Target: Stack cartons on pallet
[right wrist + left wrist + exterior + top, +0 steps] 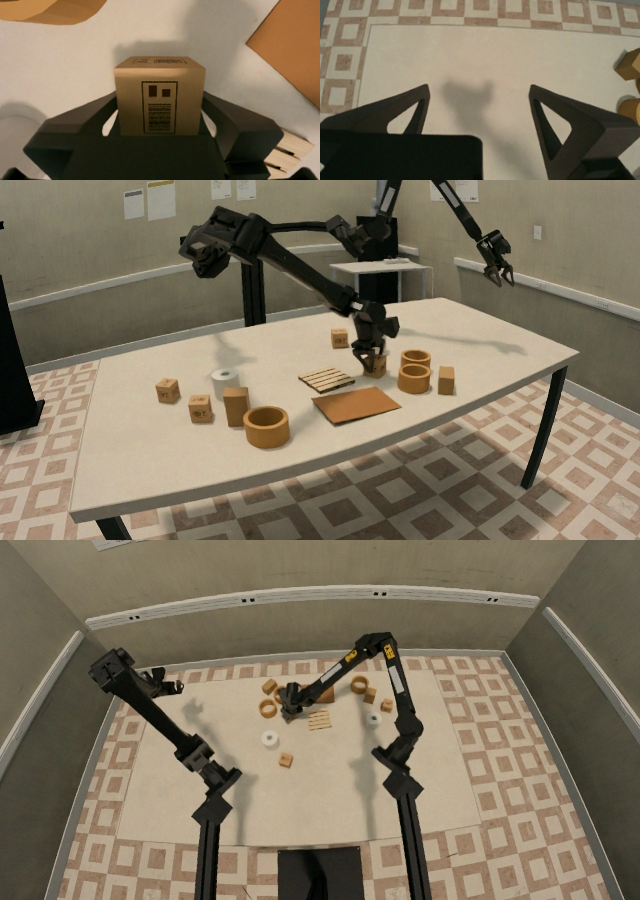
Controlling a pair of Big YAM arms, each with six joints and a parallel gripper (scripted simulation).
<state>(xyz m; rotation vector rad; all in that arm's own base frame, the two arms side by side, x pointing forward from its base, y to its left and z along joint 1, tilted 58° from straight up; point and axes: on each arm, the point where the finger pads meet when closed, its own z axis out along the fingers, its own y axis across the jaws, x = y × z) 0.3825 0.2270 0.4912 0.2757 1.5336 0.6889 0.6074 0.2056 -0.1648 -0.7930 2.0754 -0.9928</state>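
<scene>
Now: right hand 45 cm to the left of the plain box, 5 cm short of it and 2 cm below it. From my right hand the other things lie so: carton: right at my right hand.
</scene>
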